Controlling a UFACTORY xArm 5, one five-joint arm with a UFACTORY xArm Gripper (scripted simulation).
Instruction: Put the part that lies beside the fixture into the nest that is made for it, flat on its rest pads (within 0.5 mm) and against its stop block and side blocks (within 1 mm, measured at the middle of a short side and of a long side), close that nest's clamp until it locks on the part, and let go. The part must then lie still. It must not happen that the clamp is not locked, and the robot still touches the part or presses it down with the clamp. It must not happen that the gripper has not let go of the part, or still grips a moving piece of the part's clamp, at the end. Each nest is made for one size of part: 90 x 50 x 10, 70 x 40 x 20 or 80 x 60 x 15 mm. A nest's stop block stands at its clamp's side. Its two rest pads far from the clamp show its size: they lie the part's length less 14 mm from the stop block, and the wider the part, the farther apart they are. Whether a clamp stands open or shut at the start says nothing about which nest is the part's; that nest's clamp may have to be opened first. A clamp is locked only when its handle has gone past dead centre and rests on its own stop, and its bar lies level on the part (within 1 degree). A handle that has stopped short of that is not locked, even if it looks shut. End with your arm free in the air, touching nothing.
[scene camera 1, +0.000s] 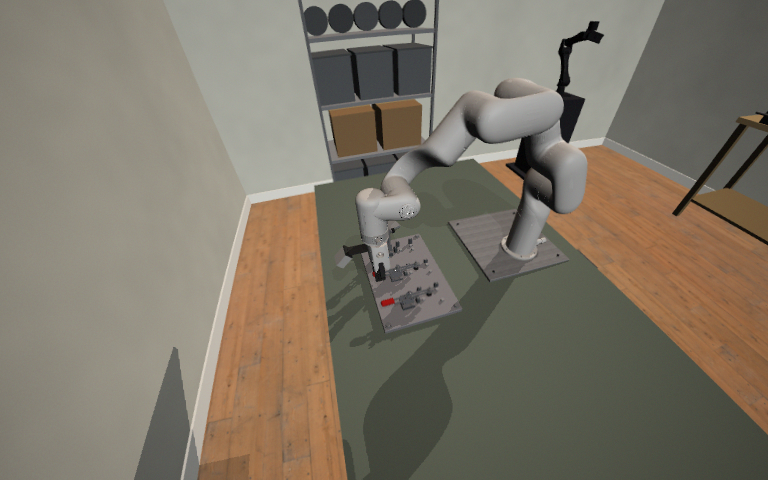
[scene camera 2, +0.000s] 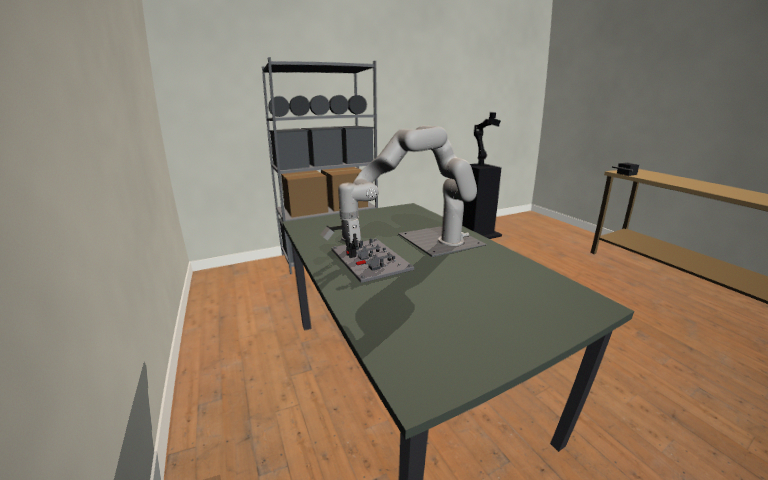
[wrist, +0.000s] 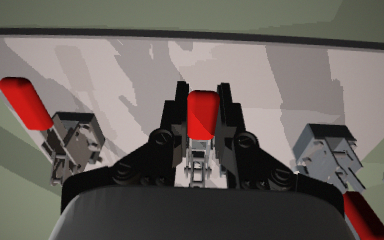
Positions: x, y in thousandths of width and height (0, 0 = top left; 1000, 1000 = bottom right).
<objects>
My gripper (wrist: 527, 415): 0.14 m from the lens. A grey fixture plate (wrist: 322, 319): 0.16 m from the lens.
</objects>
